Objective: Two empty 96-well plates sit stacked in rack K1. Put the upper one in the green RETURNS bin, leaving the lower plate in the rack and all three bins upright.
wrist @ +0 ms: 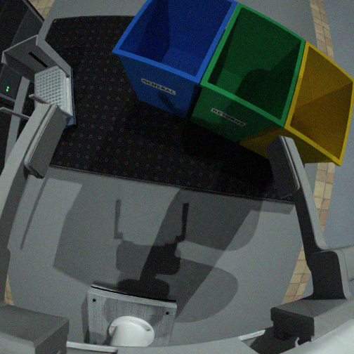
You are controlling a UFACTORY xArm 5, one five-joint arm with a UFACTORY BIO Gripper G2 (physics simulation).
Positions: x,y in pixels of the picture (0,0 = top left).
Labels:
A 96-well plate (50,84): 0.49 m from the lens.

